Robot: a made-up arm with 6 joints.
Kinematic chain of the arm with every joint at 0, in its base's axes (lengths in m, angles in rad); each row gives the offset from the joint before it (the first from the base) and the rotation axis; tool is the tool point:
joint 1: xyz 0 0 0.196 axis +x
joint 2: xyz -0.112 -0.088 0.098 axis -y
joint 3: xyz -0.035 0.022 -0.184 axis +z
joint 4: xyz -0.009 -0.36 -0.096 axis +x
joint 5: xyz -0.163 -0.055 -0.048 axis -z
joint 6: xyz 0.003 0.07 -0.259 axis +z
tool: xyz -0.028 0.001 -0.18
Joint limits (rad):
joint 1: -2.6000..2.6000
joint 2: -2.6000..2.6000
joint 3: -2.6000..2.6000
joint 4: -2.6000..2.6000
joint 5: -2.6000..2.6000
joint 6: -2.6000..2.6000
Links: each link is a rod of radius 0.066 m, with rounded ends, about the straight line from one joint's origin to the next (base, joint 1, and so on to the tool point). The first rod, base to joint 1, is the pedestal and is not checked.
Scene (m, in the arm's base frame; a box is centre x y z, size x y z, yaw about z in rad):
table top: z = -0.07
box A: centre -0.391 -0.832 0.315 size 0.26 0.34 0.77 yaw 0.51
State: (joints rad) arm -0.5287 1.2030 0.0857 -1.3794 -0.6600 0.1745
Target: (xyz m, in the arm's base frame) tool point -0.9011 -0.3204 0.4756
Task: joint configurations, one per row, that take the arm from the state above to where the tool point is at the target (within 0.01 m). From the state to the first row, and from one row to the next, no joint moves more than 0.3 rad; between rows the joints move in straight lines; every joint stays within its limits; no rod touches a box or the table.
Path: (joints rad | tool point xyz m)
1: -0.7845 1.2602 0.0577 -1.5259 -0.5444 0.2629 | 0.0983 -0.7899 0.7136
2: -1.0403 1.3175 0.0296 -1.6724 -0.4289 0.3514 | 0.0451 -0.6178 0.8952
3: -1.2961 1.3747 0.0016 -1.8189 -0.3133 0.4398 | -0.0081 -0.4098 1.0124
4: -1.5519 1.4320 -0.0265 -1.9654 -0.1977 0.5282 | -0.0595 -0.1890 1.0611
5: -1.8077 1.4892 -0.0545 -2.1119 -0.0821 0.6167 | -0.1072 0.0227 1.0448
6: -1.6316 1.2137 -0.2159 -2.0703 -0.2193 0.5267 | -0.2130 -0.2471 1.0017
7: -1.4555 0.9381 -0.3773 -2.0288 -0.3565 0.4368 | -0.3765 -0.4416 0.8745
8: -1.2793 0.6626 -0.5387 -1.9872 -0.4937 0.3468 | -0.5693 -0.5190 0.7077
9: -1.1032 0.3871 -0.7001 -1.9457 -0.6309 0.2569 | -0.7559 -0.4701 0.5581
10: -0.9271 0.1115 -0.8615 -1.9041 -0.7681 0.1669 | -0.9011 -0.3204 0.4756

